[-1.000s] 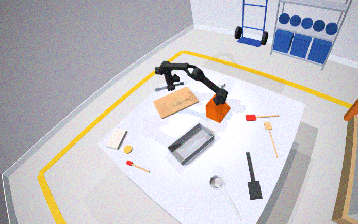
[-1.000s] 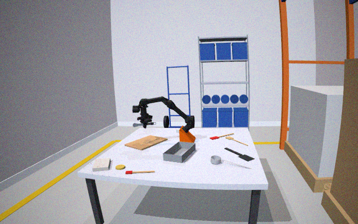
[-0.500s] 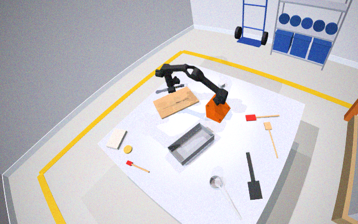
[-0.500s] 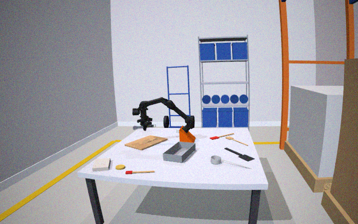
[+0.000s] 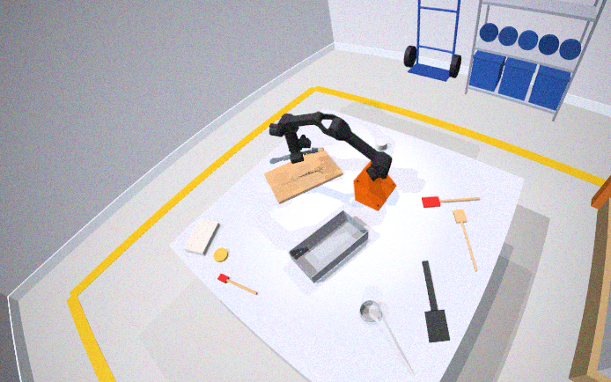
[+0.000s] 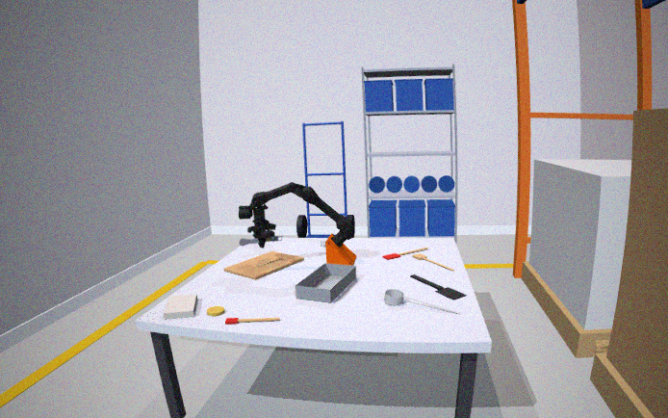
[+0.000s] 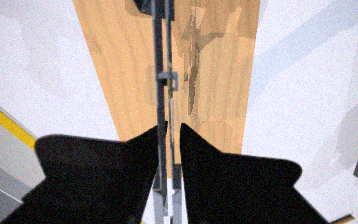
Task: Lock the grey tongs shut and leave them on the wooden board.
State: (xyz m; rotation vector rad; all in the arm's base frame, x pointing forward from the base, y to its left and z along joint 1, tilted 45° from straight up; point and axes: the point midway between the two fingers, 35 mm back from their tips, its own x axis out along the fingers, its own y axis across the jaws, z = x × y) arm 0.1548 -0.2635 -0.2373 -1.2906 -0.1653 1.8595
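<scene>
Right now the wooden board is 9 cm below my gripper tip. Also, from my gripper tip: yellow disc 58 cm ahead, 9 cm below, 6 cm to the left; grey roasting tin 42 cm to the left, 24 cm ahead, 7 cm below; pale block 60 cm ahead, 10 cm to the right, 8 cm below.
</scene>
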